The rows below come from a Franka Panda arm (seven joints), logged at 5 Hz.
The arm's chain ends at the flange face. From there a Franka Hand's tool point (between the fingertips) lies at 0.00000 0.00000 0.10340 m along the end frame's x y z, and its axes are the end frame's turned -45 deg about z.
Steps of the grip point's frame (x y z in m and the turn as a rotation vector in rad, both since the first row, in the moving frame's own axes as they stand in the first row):
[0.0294, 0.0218, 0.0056, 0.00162, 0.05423, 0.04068]
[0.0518, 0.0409, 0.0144, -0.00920, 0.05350, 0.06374]
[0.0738, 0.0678, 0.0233, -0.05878, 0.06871, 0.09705]
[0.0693, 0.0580, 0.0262, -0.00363, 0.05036, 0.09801]
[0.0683, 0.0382, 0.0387, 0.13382, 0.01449, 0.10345]
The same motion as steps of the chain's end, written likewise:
[0.0323, -0.0014, 0.0058, 0.03949, 0.03720, 0.04068]
[0.0609, -0.0046, 0.0146, 0.03132, 0.04434, 0.06374]
[0.0908, -0.0040, 0.0237, 0.00702, 0.09015, 0.09705]
[0.0859, -0.0048, 0.0263, 0.03304, 0.03818, 0.09801]
[0.0834, -0.0100, 0.0396, 0.10487, -0.08438, 0.10345]

